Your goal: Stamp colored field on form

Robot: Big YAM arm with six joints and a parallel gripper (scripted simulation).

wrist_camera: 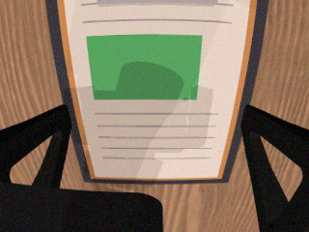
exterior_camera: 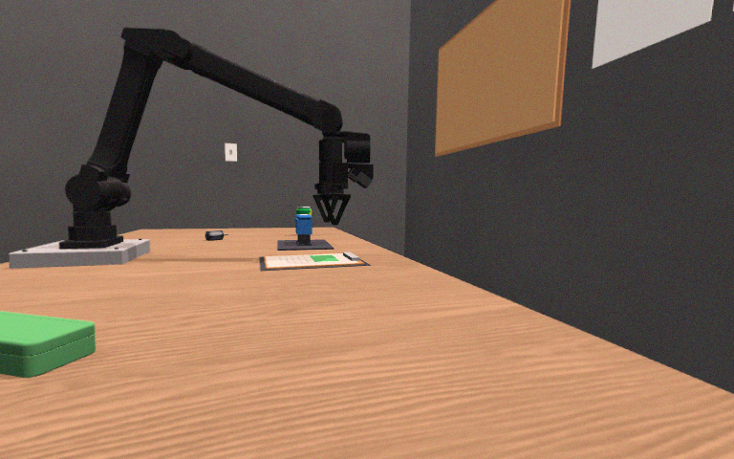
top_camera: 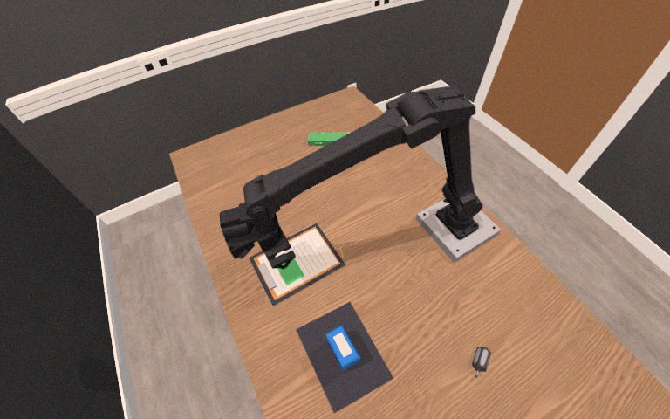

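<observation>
The blue stamp is 30 mm behind my hand, 310 mm to the left of it and 50 mm below it. The rest, counted from my hand: dark mat (30 mm behind, 310 mm to the left, 100 mm below); clipboard (30 mm behind, 100 mm below); flat green case (420 mm behind, 420 mm to the right, 90 mm below).
</observation>
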